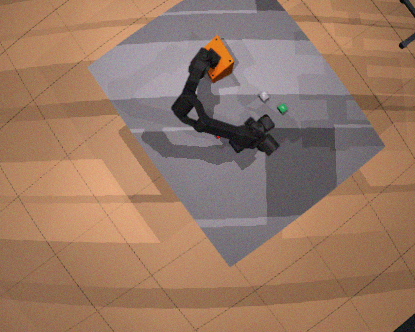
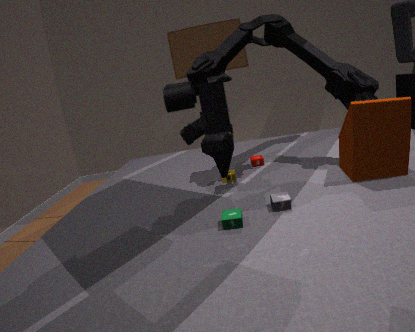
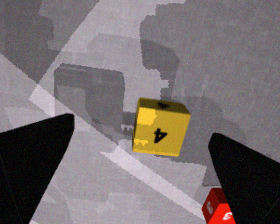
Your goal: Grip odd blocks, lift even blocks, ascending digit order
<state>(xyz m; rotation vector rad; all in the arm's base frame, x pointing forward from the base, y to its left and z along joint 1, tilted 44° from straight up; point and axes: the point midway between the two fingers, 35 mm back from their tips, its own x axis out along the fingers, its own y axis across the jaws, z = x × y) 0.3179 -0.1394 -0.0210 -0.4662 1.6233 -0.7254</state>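
The yellow block is 10 mm behind my gripper tip, 10 mm to the right of it and 20 mm below it. Round my gripper tip: grey block 90 mm behind, 170 mm to the left, 20 mm below; red block 90 mm behind, 90 mm to the right, 20 mm below; green block 10 mm ahead, 190 mm to the left, 20 mm below.
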